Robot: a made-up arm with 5 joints. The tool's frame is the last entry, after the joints.
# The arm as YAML. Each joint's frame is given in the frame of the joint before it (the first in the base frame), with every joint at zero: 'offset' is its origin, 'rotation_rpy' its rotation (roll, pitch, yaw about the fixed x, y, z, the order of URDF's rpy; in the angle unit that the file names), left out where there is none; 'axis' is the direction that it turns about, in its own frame. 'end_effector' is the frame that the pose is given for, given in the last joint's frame.
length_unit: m
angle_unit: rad
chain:
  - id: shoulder
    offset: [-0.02, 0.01, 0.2]
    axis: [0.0, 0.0, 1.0]
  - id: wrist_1
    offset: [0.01, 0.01, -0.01]
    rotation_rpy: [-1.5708, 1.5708, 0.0]
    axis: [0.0, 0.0, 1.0]
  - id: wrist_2
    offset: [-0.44, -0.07, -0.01]
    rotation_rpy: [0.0, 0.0, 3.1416]
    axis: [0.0, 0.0, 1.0]
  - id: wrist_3
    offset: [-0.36, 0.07, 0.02]
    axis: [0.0, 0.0, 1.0]
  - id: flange
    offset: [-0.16, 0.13, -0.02]
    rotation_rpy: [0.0, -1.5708, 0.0]
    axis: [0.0, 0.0, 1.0]
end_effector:
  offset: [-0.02, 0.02, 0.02]
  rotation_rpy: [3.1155, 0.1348, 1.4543]
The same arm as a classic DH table. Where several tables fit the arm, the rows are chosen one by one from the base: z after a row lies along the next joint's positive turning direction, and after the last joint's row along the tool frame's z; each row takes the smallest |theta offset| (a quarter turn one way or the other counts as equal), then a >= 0, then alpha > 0; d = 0 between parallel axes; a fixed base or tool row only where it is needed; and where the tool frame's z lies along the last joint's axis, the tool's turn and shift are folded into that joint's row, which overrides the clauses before.
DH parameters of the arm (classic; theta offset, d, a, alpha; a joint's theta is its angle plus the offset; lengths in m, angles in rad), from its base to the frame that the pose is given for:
base (fixed): -0.4636 0 -0.0224 0
shoulder: 0.4636 0.19 0.01 -1.5708
wrist_1: -1.413 0 0.4455 0
wrist_2: -0.3498 0 -0.3667 0
wrist_3: -1.3788 0 -0.13 1.5708
flange: -1.4955 0.0247 0.0184 -3.0043
tool (fixed): 1.7609 -0.1567 0 0

